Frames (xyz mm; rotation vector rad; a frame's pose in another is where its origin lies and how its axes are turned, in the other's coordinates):
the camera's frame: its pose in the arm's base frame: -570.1 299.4 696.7 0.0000 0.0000 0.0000
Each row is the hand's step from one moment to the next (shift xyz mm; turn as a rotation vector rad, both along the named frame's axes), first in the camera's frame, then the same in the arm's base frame.
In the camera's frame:
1: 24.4 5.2 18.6 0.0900 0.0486 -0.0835
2: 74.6 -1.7 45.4 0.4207 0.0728 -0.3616
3: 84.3 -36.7 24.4 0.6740 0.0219 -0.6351
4: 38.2 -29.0 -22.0 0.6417 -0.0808 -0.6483
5: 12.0 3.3 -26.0 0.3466 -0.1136 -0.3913
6: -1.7 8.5 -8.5 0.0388 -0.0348 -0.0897
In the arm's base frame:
1: 24.4 5.2 18.6 0.0900 0.0486 -0.0835
2: 74.6 -1.7 45.4 0.4207 0.0728 -0.3616
3: 84.3 -36.7 24.4 0.6740 0.0219 -0.6351
4: 38.2 -29.0 -22.0 0.6417 -0.0808 -0.6483
5: 12.0 3.3 -26.0 0.3466 -0.1136 -0.3913
6: -1.7 8.5 -8.5 0.0388 -0.0348 -0.0897

